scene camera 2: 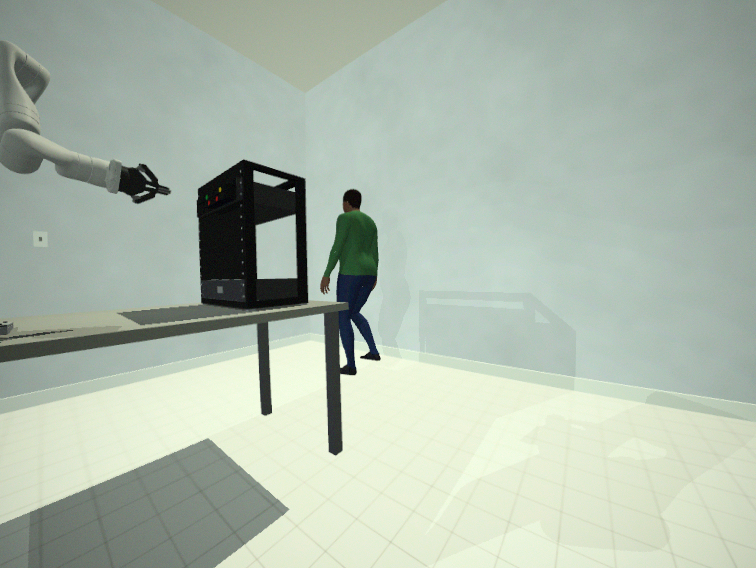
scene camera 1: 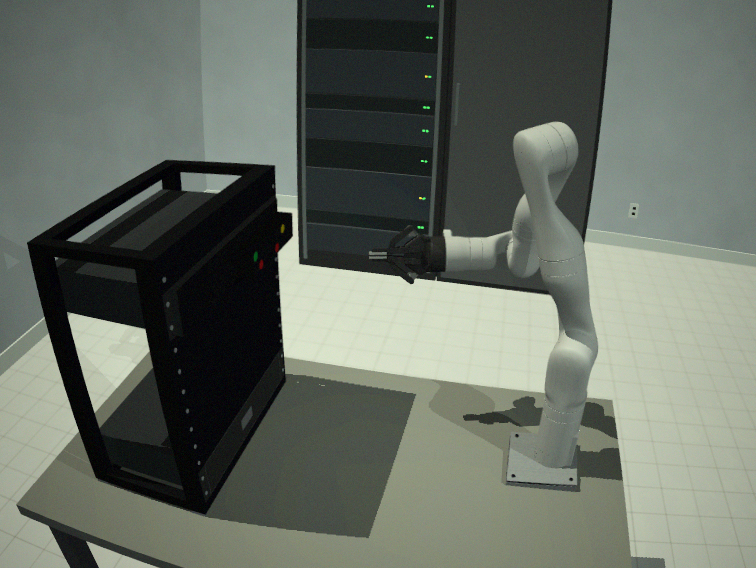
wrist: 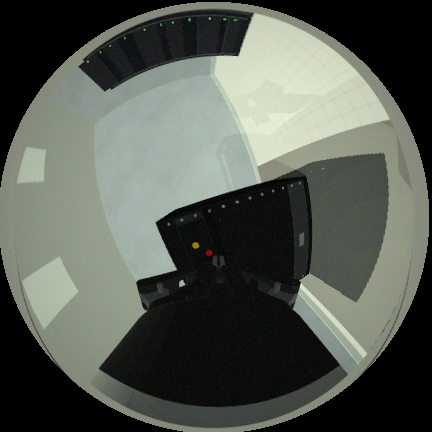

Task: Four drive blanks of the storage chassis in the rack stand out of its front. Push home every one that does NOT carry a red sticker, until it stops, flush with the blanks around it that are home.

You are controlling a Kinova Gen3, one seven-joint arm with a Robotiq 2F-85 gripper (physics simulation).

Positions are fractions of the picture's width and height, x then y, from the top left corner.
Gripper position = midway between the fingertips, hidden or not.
In view: my gripper (scene camera 1: 0.49, 0.45) and a black rack (scene camera 1: 0.26, 0.48).
The black rack also shows in scene camera 2 (scene camera 2: 0.30, 0.37) and in the wrist view (wrist: 0.62, 0.52). My gripper shows as well in the wrist view (wrist: 0.50, 0.61).
